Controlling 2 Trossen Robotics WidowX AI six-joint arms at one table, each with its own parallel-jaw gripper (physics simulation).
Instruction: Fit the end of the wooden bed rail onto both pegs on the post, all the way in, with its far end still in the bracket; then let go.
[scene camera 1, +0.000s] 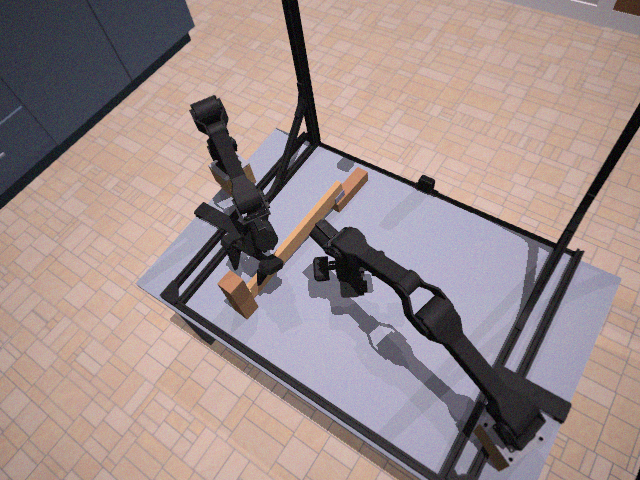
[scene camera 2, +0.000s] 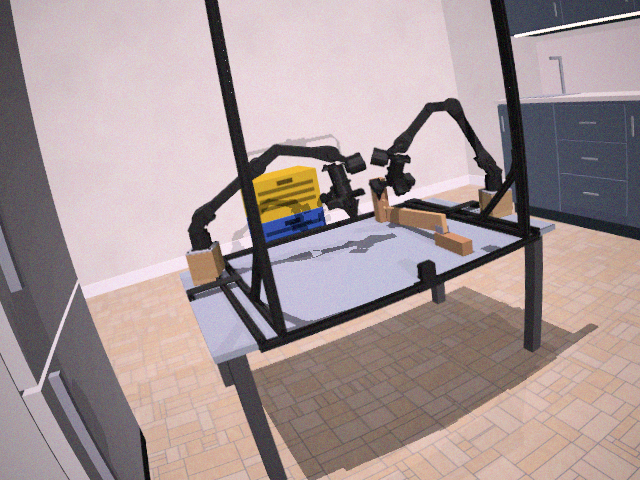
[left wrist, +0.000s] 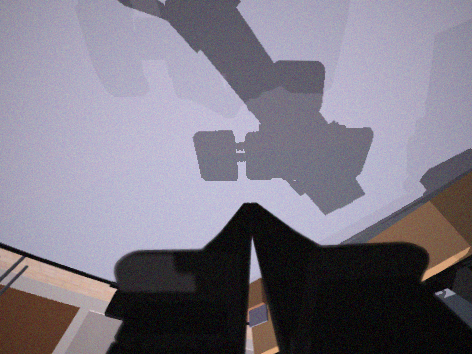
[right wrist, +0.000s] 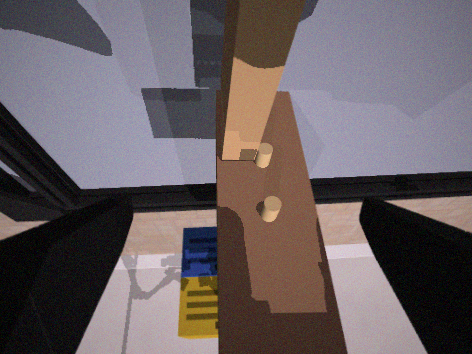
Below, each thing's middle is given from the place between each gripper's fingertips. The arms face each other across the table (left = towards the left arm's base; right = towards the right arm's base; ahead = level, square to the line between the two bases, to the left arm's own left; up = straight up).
Labels:
Right now my right hand is 30 mm above the peg (right wrist: 271, 207), 20 mm to the right of it and 20 mm short of it. Also, from my right hand: wooden post (scene camera 1: 234, 288) 50 mm ahead, 20 mm to the left, 10 mm below; then wooden bed rail (scene camera 1: 292, 242) 190 mm behind, 50 mm below, 30 mm to the right.
I see my left gripper 3 cm short of the wooden bed rail, 22 cm to the left of it and 4 cm above it. Round my left hand: peg 24 cm ahead, 18 cm to the right, 2 cm below; wooden post 27 cm ahead, 17 cm to the right, 1 cm below.

